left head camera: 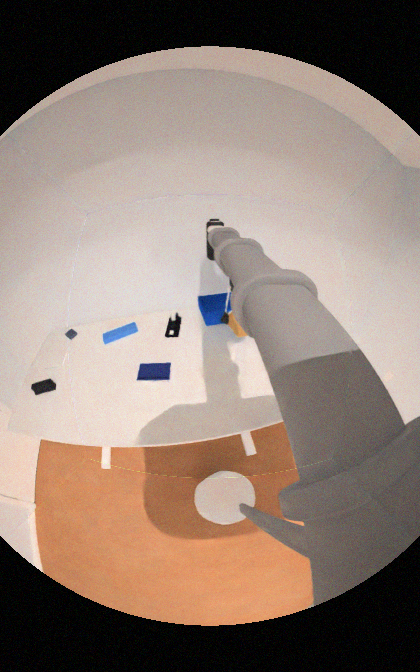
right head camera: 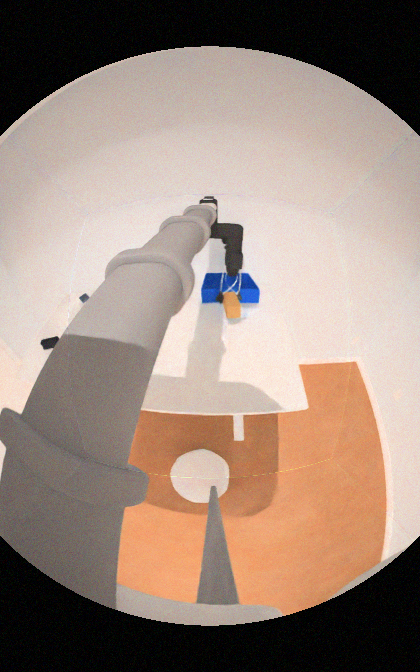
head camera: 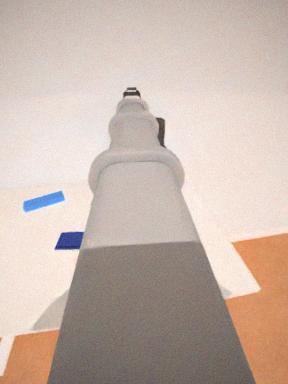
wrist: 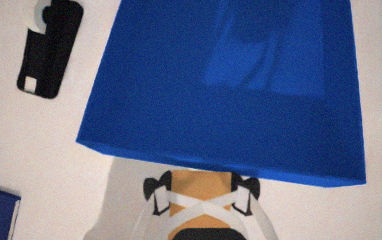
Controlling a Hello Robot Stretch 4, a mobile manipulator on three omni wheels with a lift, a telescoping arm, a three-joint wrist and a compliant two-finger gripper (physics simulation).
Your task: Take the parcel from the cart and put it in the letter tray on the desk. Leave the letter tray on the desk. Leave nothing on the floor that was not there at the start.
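Frame: origin at the robot's base, x ahead, y left, z up, level; millimetres.
Where they show: gripper, fingertip midpoint: (wrist: 201,184).
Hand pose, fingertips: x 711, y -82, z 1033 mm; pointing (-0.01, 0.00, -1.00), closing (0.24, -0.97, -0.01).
Note:
After its pixels a point has its place.
The orange-brown parcel (left head camera: 238,326) (right head camera: 232,307) (wrist: 201,179) @[z 1076, x 726, y -80 mm] is between the two dark fingertips of my gripper (right head camera: 229,297) (wrist: 201,184) @[z 1033, x 711, y -82 mm], which is shut on it. The blue letter tray (left head camera: 212,313) (right head camera: 209,295) (wrist: 120,120) @[z 1009, x 757, y 28 mm] is on the white desk (head camera: 30,280) @[z 923, x 389, y 393 mm] (left head camera: 95,405) (right head camera: 270,350) (wrist: 55,150) @[z 922, x 682, y 157 mm]. The parcel is at the tray's near rim, on the outer side; in the wrist view its far end meets the rim line. Whether parcel and tray touch is unclear. The arm hides the parcel and tray in the head view. The cart does not show.
Left of the tray are a black holder-like object (left head camera: 173,328) (wrist: 47,65) @[z 945, x 812, y 186 mm], a dark blue block (head camera: 69,241) @[z 934, x 543, y 290 mm] (left head camera: 154,371) (wrist: 8,215) @[z 934, x 562, y 208 mm], a light blue bar (head camera: 44,201) @[z 952, x 796, y 488 mm] (left head camera: 120,332), a black block (left head camera: 43,386) (right head camera: 49,342) and a small dark piece (left head camera: 71,333) (right head camera: 84,298). A wall stands behind.

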